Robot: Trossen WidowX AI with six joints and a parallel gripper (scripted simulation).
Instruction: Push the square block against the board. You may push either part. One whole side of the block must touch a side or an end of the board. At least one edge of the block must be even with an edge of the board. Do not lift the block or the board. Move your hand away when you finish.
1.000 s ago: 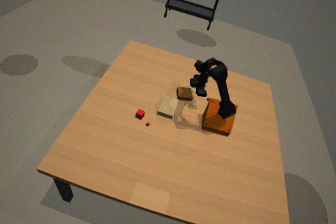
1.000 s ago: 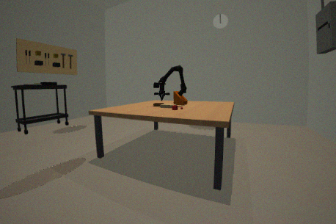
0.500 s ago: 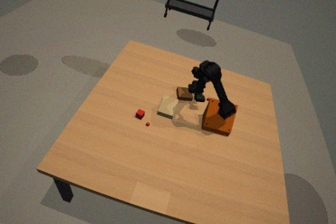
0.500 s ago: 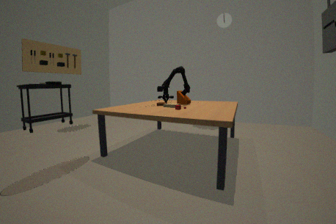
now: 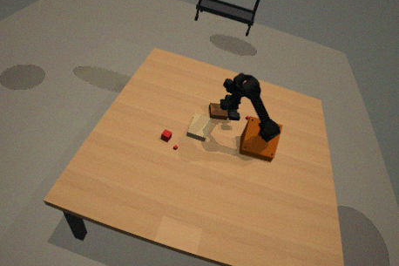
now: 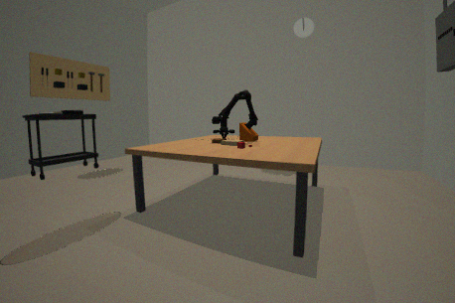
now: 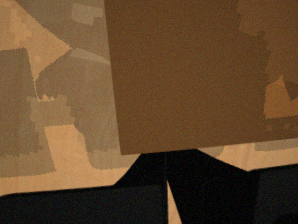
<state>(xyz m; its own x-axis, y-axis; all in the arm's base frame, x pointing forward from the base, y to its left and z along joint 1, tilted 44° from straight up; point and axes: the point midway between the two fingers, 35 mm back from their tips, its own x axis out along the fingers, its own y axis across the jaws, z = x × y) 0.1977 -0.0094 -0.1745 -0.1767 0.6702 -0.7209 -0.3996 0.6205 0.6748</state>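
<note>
My gripper tip is now 7 cm short of the brown square block, 1 cm to the left of it and 1 cm below it. Round my gripper tip: pale wooden board 12 cm ahead, 17 cm to the left, 1 cm above.
</note>
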